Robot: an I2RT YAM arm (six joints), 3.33 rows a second.
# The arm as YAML. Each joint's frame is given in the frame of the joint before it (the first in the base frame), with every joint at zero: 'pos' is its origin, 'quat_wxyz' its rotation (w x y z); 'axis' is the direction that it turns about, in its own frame. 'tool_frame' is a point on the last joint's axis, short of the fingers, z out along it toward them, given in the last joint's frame.
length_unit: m
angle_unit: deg
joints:
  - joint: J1
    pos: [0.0, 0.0, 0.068]
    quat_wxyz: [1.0, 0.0, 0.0, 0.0]
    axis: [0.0, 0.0, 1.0]
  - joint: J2
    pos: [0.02, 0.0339, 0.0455]
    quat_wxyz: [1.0, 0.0, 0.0, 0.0]
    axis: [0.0, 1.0, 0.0]
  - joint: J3
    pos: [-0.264, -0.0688, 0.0]
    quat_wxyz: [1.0, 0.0, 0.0, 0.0]
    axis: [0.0, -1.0, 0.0]
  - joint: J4
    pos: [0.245, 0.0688, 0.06]
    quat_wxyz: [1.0, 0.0, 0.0, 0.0]
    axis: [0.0, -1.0, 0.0]
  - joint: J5
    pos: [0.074, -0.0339, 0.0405]
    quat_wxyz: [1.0, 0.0, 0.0, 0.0]
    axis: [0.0, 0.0, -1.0]
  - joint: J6
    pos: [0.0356, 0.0, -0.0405]
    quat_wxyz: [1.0, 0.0, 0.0, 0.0]
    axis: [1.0, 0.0, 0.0]
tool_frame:
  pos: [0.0, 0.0, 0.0]
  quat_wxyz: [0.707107, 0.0, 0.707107, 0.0]
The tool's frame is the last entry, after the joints.
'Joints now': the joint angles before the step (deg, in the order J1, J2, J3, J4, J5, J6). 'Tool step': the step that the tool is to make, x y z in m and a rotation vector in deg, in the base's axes. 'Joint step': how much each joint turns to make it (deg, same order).
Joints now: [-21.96 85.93 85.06 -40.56 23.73 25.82]
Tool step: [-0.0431 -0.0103 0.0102 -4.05 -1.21 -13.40]
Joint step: [-4.05 -6.58 -3.93 -1.90 9.16 4.22]
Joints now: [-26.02 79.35 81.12 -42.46 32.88 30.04]
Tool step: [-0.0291 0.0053 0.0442 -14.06 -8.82 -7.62]
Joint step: [-0.62 -7.30 -1.35 11.08 10.54 -4.59]
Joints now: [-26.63 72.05 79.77 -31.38 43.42 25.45]
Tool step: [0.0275 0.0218 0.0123 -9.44 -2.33 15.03]
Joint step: [5.87 0.06 -2.68 17.11 -6.64 -13.04]
